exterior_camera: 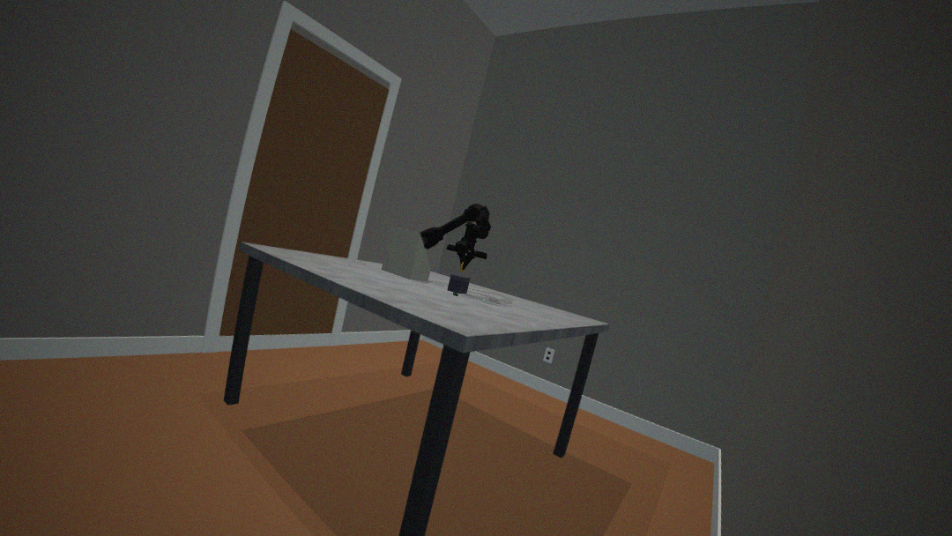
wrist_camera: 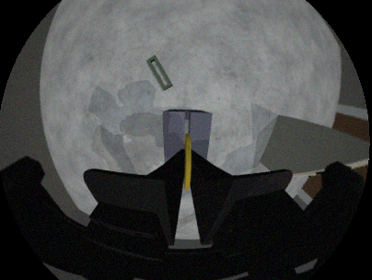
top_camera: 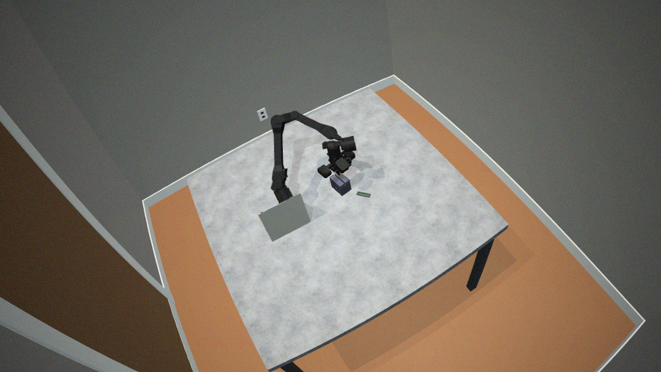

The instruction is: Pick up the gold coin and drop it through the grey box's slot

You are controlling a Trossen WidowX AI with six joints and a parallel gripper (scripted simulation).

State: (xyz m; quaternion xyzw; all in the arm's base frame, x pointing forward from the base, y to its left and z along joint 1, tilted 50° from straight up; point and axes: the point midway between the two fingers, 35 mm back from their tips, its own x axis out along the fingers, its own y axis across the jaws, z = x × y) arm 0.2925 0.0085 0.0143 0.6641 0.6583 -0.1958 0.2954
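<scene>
The coin is 1 cm above my gripper tip.
</scene>
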